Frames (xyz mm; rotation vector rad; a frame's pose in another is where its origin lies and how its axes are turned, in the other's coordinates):
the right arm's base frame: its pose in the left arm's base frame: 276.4 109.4 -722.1 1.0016 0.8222 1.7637
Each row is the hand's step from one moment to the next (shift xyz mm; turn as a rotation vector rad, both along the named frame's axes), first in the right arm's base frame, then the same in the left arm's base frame.
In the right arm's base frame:
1: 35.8 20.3 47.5 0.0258 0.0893 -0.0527
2: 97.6 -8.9 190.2 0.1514 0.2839 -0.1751
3: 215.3 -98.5 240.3 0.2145 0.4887 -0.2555
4: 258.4 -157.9 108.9 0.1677 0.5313 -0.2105
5: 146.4 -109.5 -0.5 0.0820 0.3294 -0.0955
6: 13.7 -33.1 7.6 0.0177 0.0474 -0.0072
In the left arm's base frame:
1: 25.5 31.0 48.4 -0.0877 -0.0134 0.0596
2: 148.2 113.8 104.3 -0.3026 0.0210 0.2053
3: 198.0 260.2 82.9 -0.4687 -0.0018 0.3612
4: 93.4 307.6 -14.4 -0.4335 -0.0557 0.4046
5: 5.4 174.9 -53.0 -0.2322 -0.0513 0.2604
6: 16.1 25.3 -21.0 -0.0291 -0.0012 0.0420

